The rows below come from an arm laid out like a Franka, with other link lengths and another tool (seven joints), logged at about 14 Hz.
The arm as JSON. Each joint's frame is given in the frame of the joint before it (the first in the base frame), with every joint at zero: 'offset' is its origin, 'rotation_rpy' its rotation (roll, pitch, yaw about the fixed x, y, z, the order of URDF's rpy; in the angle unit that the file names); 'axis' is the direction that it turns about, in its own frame. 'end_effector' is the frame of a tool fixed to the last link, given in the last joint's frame.
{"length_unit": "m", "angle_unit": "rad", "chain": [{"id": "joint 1", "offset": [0.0, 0.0, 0.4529], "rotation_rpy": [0.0, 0.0, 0.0], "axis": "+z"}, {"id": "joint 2", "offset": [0.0, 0.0, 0.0], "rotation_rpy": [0.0, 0.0, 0.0], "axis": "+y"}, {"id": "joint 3", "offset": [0.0, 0.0, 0.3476], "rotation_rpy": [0.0, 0.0, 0.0], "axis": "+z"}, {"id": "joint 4", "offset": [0.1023, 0.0, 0.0], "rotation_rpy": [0.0, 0.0, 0.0], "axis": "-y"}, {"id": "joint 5", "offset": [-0.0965, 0.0, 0.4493], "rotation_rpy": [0.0, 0.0, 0.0], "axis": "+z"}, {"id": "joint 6", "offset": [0.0, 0.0, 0.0], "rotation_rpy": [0.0, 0.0, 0.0], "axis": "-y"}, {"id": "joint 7", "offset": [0.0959, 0.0, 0.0], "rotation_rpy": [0.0, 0.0, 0.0], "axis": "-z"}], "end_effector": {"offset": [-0.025, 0.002, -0.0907], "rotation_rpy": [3.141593, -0.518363, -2.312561]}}
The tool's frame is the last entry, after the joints.
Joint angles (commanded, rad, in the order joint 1, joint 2, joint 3, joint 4, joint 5, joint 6, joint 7), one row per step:
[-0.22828, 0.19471, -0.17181, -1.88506, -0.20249, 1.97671, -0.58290]
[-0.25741, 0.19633, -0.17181, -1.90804, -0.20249, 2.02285, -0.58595]
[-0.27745, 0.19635, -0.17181, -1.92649, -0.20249, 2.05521, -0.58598]
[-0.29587, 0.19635, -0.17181, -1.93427, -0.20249, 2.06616, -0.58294]
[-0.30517, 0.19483, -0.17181, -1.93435, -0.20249, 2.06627, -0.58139]
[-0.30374, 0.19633, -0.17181, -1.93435, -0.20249, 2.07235, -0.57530]
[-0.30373, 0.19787, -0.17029, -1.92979, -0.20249, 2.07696, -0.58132]
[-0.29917, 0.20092, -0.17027, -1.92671, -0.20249, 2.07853, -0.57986]
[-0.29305, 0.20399, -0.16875, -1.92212, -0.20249, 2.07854, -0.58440]
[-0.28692, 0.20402, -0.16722, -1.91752, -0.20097, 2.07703, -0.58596]
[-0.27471, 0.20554, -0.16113, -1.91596, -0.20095, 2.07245, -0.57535]
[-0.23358, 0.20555, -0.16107, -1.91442, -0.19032, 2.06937, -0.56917]
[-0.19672, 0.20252, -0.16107, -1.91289, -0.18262, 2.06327, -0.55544]
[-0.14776, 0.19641, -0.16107, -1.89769, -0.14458, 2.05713, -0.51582]
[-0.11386, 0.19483, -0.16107, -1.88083, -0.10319, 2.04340, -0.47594]
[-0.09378, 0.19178, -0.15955, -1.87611, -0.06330, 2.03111, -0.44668]
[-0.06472, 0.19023, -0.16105, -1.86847, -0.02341, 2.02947, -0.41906]
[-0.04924, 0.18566, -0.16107, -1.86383, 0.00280, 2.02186, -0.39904]
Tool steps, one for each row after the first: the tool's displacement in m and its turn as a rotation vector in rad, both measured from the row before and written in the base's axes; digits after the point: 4 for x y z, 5 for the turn. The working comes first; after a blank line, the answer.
Tool pose at each row, in the base's axes (x y z in m, rotation vector in rad; the steps are taken from these numbers as rounded here):
[0.6128, -0.2781, 0.5473, 1.29863, -2.06230, 0.41604]
[0.6040, -0.2950, 0.5376, 1.27836, -2.08684, 0.42640]
[0.5969, -0.3060, 0.5303, 1.26203, -2.10441, 0.43223]
[0.5905, -0.3163, 0.5271, 1.24030, -2.11762, 0.42695]
[0.5874, -0.3217, 0.5281, 1.22800, -2.12452, 0.42413]
[0.5885, -0.3209, 0.5275, 1.22310, -2.12943, 0.42883]
[0.5906, -0.3208, 0.5291, 1.23151, -2.12894, 0.43880]
[0.5931, -0.3184, 0.5287, 1.23486, -2.12776, 0.44265]
[0.5968, -0.3145, 0.5290, 1.24831, -2.12154, 0.44858]
[0.6001, -0.3104, 0.5311, 1.25759, -2.11981, 0.45423]
[0.6056, -0.2993, 0.5304, 1.26588, -2.11487, 0.45453]
[0.6175, -0.2736, 0.5307, 1.30264, -2.10542, 0.46162]
[0.6266, -0.2500, 0.5329, 1.32586, -2.10034, 0.46695]
[0.6404, -0.2172, 0.5435, 1.32847, -2.14318, 0.46418]
[0.6498, -0.1931, 0.5514, 1.31439, -2.19005, 0.43828]
[0.6535, -0.1765, 0.5544, 1.30033, -2.22849, 0.39855]
[0.6595, -0.1560, 0.5588, 1.29572, -2.26828, 0.37151]
[0.6618, -0.1439, 0.5634, 1.28755, -2.29440, 0.34676]

[-0.0088, -0.0169, -0.0097, -0.00369, -0.01987, -0.01737]
[-0.0071, -0.0110, -0.0073, -0.00247, -0.01323, -0.01399]
[-0.0064, -0.0103, -0.0032, -0.00065, -0.00360, -0.01942]
[-0.0031, -0.0054, 0.0010, -0.00067, -0.00173, -0.01079]
[0.0011, 0.0008, -0.0006, -0.00251, -0.00514, -0.00328]
[0.0021, 0.0001, 0.0016, -0.00213, -0.00589, 0.00847]
[0.0025, 0.0024, -0.0004, -0.00121, -0.00152, 0.00358]
[0.0037, 0.0039, 0.0003, -0.00029, -0.00049, 0.01221]
[0.0033, 0.0041, 0.0021, 0.00014, -0.00313, 0.00820]
[0.0055, 0.0111, -0.0007, 0.00116, 0.00211, 0.00691]
[0.0119, 0.0257, 0.0003, 0.00784, -0.00338, 0.02906]
[0.0091, 0.0236, 0.0022, 0.00502, -0.00343, 0.01830]
[0.0138, 0.0328, 0.0106, 0.02272, -0.03182, -0.00987]
[0.0094, 0.0241, 0.0079, 0.02977, -0.02040, -0.02721]
[0.0037, 0.0166, 0.0030, 0.03347, -0.00804, -0.02771]
[0.0060, 0.0205, 0.0044, 0.03096, -0.01781, -0.01861]
[0.0023, 0.0121, 0.0046, 0.02228, -0.00763, -0.01682]

